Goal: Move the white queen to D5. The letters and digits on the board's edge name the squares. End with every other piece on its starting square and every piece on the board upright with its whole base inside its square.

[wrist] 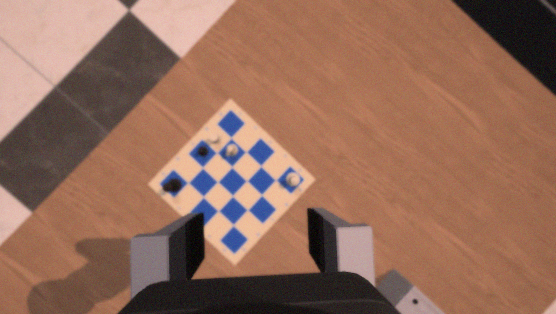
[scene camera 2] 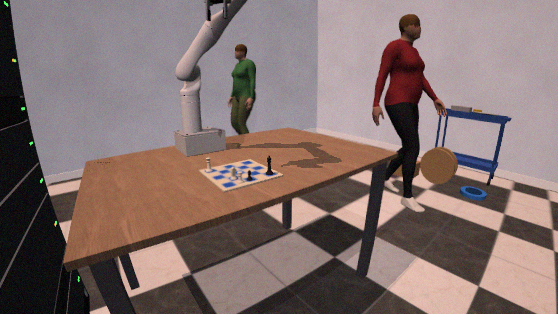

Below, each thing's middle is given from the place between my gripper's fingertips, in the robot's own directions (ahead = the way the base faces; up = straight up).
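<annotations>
There is the chessboard [scene camera 2: 220, 176], which sits 510 mm below my hand, while it is also 40 mm ahead of my hand and 40 mm to the left of it.
</annotations>
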